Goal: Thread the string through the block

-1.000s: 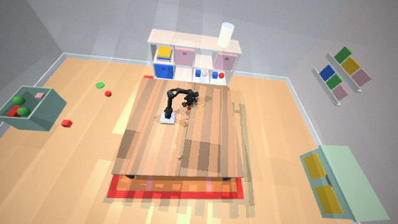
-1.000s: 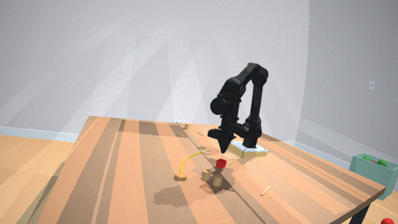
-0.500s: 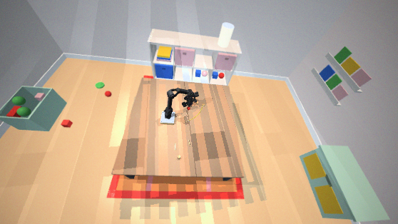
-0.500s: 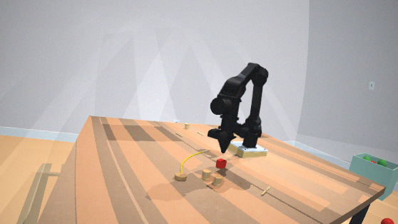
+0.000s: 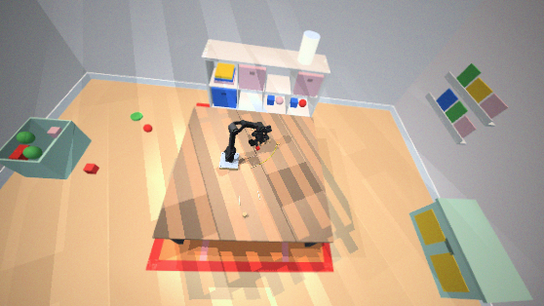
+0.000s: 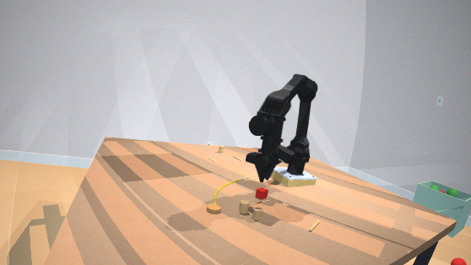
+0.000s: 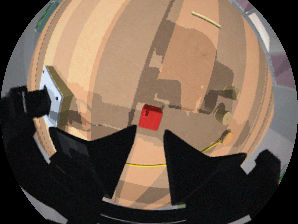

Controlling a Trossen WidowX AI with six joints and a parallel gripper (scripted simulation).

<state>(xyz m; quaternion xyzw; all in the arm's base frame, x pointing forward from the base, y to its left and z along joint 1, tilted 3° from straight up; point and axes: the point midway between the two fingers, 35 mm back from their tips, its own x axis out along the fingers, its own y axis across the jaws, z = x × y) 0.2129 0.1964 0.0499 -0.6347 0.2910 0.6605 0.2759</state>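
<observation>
Right now my gripper tip is 5 cm above the block. Round my gripper tip: round wooden button 18 cm ahead, 12 cm to the left, 5 cm below.
</observation>
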